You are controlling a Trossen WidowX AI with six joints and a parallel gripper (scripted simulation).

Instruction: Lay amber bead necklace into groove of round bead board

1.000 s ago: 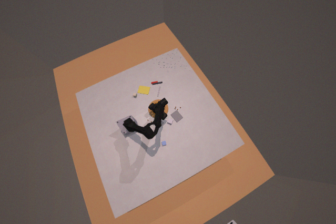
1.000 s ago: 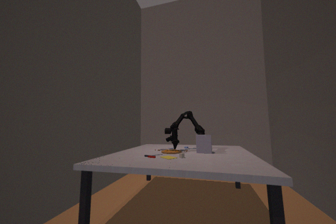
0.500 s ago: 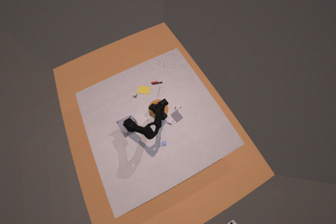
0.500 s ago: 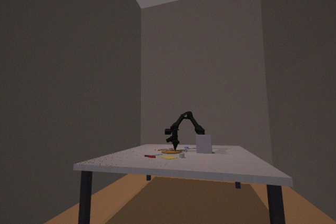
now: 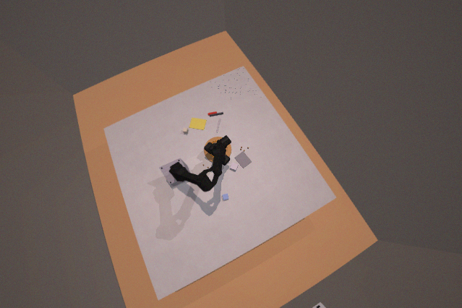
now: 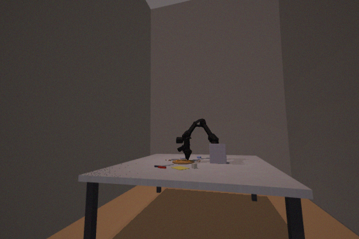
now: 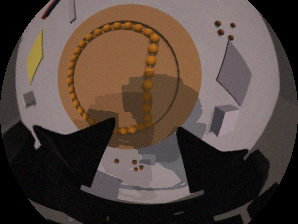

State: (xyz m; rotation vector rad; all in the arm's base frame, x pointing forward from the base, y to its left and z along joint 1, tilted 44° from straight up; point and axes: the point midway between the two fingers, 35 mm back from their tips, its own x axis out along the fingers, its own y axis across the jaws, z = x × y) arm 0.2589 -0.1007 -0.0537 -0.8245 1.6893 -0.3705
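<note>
My gripper tip is 30 mm short of the round bead board, 60 mm to the right of it and 10 mm above it. The rest, counted from my gripper tip: blue cube: 90 mm behind, 260 mm to the right, 10 mm below; then thin grey bar: 130 mm ahead, 230 mm to the left, 20 mm below; then grey square plate: 150 mm ahead, 100 mm to the right, 20 mm below.
</note>
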